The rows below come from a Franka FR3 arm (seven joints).
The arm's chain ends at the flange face. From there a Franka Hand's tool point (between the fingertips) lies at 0.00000 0.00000 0.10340 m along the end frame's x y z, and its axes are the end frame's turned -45 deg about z.
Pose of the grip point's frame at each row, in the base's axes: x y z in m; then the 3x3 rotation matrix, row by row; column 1 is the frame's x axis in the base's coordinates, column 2 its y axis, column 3 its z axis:
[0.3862 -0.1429 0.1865], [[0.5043 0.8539 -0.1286], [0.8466 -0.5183 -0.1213], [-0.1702 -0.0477 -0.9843]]
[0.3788 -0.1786 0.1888], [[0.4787 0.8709 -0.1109], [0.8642 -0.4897 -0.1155], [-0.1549 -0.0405 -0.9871]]
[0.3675 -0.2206 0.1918], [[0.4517 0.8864 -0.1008], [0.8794 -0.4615 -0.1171], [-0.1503 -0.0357 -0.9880]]
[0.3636 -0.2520 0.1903], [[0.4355 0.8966 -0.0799], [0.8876 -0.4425 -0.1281], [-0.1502 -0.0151 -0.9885]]
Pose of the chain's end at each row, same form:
[0.3995 -0.1304 0.2883], [[0.9604 0.2472 -0.1286], [0.2321 -0.9651 -0.1213], [-0.1541 0.0866 -0.9843]]
[0.3903 -0.1667 0.2909], [[0.9543 0.2773 -0.1109], [0.2648 -0.9574 -0.1155], [-0.1382 0.0809 -0.9871]]
[0.3779 -0.2085 0.2940], [[0.9462 0.3074 -0.1008], [0.2955 -0.9482 -0.1171], [-0.1315 0.0810 -0.9880]]
[0.3719 -0.2388 0.2925], [[0.9419 0.3260 -0.0799], [0.3147 -0.9405 -0.1281], [-0.1169 0.0955 -0.9885]]

